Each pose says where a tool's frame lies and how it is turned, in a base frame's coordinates. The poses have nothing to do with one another.
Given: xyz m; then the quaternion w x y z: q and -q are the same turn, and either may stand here.
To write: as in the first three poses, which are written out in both.
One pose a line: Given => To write
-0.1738 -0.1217 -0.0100 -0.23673 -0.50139 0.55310 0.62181 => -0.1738 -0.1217 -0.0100 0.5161 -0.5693 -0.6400 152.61
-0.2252 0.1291 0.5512 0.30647 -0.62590 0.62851 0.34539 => -0.2252 0.1291 0.5512 -0.6575 0.6603 0.3629 144.31
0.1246 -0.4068 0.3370 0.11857 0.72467 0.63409 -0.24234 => 0.1246 -0.4068 0.3370 0.7298 0.6386 -0.2441 166.38
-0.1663 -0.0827 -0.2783 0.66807 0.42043 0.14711 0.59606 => -0.1663 -0.0827 -0.2783 0.5650 0.1977 0.8010 96.16
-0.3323 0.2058 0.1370 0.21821 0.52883 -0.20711 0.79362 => -0.3323 0.2058 0.1370 0.5419 -0.2122 0.8132 154.79
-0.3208 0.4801 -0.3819 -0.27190 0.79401 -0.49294 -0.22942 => -0.3208 0.4801 -0.3819 -0.8251 0.5122 0.2384 148.45
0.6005 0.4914 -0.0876 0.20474 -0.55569 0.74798 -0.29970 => 0.6005 0.4914 -0.0876 -0.5677 0.7642 -0.3062 156.37
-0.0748 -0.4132 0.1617 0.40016 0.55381 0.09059 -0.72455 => -0.0748 -0.4132 0.1617 0.6043 0.0988 -0.7906 132.82
